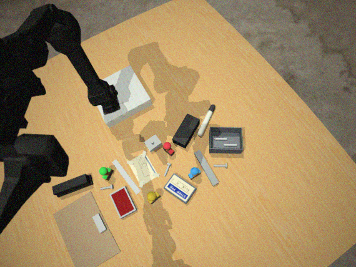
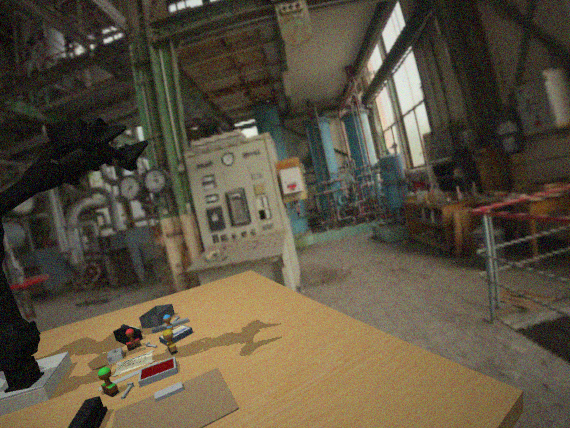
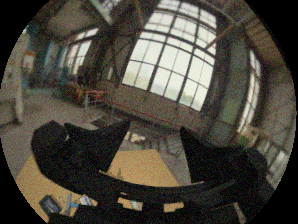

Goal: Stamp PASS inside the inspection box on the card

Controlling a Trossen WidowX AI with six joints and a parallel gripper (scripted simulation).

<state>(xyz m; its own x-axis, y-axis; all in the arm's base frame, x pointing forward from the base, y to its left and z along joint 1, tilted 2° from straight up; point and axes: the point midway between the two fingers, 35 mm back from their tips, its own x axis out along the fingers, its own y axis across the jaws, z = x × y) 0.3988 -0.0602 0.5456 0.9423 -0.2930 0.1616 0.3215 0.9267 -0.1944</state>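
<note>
Now: the green-knobbed stamp 56 cm below my gripper tip, 20 cm behind it and 1 cm to the right of it. The rest, counted from my gripper tip: yellow stamp (56 cm below, 12 cm to the left, 7 cm behind); blue-labelled stamp pad (57 cm below, 21 cm to the left, 7 cm behind); red ink pad (58 cm below, 9 cm behind, 2 cm to the left).
</note>
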